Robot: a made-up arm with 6 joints.
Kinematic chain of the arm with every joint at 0, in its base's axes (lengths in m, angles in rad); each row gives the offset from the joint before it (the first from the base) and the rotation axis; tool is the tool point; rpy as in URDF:
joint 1: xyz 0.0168 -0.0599 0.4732 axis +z
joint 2: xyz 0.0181 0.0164 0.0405 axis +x
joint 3: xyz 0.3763 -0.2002 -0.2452 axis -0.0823 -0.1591 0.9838
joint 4: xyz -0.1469 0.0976 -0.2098 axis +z
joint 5: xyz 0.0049 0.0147 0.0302 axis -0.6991 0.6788 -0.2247
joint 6: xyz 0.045 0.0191 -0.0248 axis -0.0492 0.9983 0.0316
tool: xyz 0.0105 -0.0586 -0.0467 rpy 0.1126 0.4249 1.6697
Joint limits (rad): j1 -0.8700..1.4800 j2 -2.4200..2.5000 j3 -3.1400..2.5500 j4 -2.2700..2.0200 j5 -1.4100..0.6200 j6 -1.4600..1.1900
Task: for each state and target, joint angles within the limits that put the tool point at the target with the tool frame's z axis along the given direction. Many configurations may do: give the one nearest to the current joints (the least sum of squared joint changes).
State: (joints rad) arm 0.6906 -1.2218 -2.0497 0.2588 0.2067 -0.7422
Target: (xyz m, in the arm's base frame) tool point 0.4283 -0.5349 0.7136 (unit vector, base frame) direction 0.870 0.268 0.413
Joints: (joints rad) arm -0.1854 -1.7906 -2.5457 -0.3249 0.4284 -1.2994
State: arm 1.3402 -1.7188 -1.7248 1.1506 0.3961 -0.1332
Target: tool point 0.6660 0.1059 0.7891 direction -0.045 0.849 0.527
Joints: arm 0.8873 -1.8595 -2.5636 1.0810 0.4396 0.2634
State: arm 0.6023 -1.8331 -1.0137 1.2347 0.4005 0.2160
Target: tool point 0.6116 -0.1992 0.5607 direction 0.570 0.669 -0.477
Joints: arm 0.5672 -1.5772 -1.3074 1.2306 0.6200 0.5108
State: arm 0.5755 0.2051 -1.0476 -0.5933 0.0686 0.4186
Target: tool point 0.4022 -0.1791 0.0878 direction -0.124 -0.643 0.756
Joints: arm 0.0448 -0.3898 -1.2706 -1.2131 0.0898 0.6550
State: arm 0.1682 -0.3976 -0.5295 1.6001 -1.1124 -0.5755
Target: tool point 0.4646 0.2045 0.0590 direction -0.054 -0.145 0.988
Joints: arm 0.4820 -0.0266 -1.3758 1.4379 -0.4924 0.0880
